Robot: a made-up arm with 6 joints.
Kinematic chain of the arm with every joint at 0, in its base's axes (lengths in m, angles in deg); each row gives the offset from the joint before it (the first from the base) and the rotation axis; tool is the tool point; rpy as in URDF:
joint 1: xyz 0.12 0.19 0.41 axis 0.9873 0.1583 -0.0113
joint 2: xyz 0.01 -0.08 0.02 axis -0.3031 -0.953 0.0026
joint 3: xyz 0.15 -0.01 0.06 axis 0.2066 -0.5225 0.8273
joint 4: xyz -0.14 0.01 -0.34 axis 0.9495 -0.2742 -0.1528
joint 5: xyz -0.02 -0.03 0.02 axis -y
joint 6: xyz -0.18 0 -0.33 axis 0.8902 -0.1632 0.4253
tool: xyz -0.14 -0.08 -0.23 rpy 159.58 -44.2 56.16
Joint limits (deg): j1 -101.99..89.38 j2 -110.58..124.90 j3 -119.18..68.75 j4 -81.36..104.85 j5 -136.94..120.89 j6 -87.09..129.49
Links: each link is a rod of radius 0.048 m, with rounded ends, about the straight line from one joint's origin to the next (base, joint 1, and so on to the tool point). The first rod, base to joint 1, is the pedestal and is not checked.
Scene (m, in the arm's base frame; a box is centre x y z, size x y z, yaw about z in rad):
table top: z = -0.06
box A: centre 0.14 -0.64 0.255 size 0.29 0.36 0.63 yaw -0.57
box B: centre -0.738 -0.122 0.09 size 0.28 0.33 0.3 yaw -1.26
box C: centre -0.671 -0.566 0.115 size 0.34 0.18 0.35 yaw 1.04
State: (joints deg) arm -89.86 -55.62 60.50 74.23 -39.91 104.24
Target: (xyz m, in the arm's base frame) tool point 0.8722 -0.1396 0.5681
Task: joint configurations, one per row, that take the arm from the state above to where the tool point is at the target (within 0.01 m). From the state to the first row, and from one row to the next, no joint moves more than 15 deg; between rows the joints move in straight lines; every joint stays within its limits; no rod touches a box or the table.
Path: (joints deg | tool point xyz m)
1: -92.89 -41.02 62.56 76.26 -49.36 100.84 | -0.4466 -0.1438 0.4643
2: -95.92 -26.42 64.62 78.28 -58.81 97.43 | -0.3228 -0.2897 0.6207
3: -98.96 -11.82 66.69 80.31 -68.26 94.03 | -0.1479 -0.3482 0.8025
4: -101.99 2.78 68.75 82.33 -77.70 90.62 | 0.0524 -0.2991 0.9798
5: -101.22 12.42 68.75 73.10 -64.28 90.70 | 0.0852 -0.3409 0.9135
6: -100.45 22.05 68.75 63.87 -50.86 90.78 | 0.1764 -0.3922 0.8422
7: -99.68 31.69 68.75 54.65 -37.44 90.86 | 0.3245 -0.4209 0.7727
8: -98.91 41.33 68.75 45.42 -24.02 90.94 | 0.5116 -0.3974 0.7065
9: -98.15 50.96 68.75 36.19 -10.60 91.02 | 0.7064 -0.3038 0.6403
10: -97.38 60.60 68.75 26.96 2.81 91.10 | 0.8722 -0.1396 0.5682

